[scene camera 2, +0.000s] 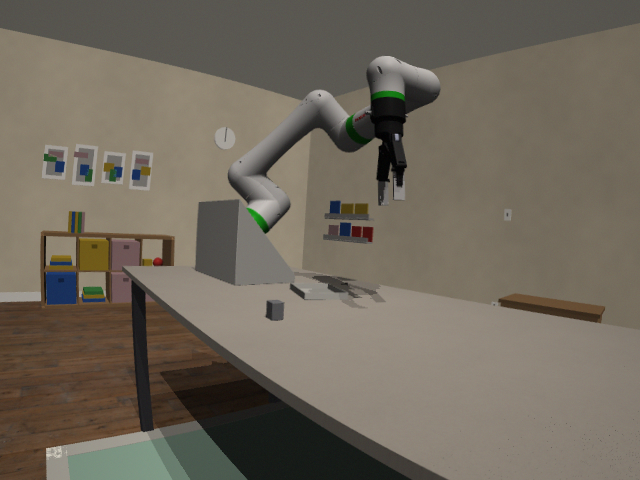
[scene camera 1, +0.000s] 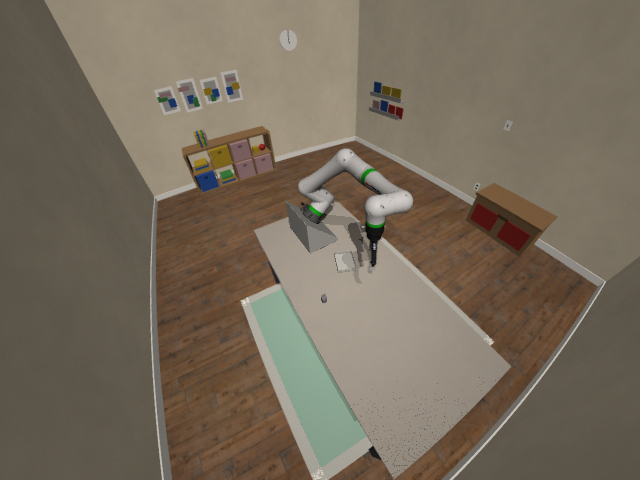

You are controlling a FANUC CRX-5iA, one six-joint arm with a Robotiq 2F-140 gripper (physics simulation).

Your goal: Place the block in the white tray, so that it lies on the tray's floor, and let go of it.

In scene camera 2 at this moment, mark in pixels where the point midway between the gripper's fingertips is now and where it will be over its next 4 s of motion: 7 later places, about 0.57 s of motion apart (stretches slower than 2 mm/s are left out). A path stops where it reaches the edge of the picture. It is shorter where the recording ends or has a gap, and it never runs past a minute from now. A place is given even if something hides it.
My gripper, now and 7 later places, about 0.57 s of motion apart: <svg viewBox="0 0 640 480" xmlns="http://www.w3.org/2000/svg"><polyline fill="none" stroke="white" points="390,202 390,243 396,278 440,278 464,275 451,276 366,282 246,286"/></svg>
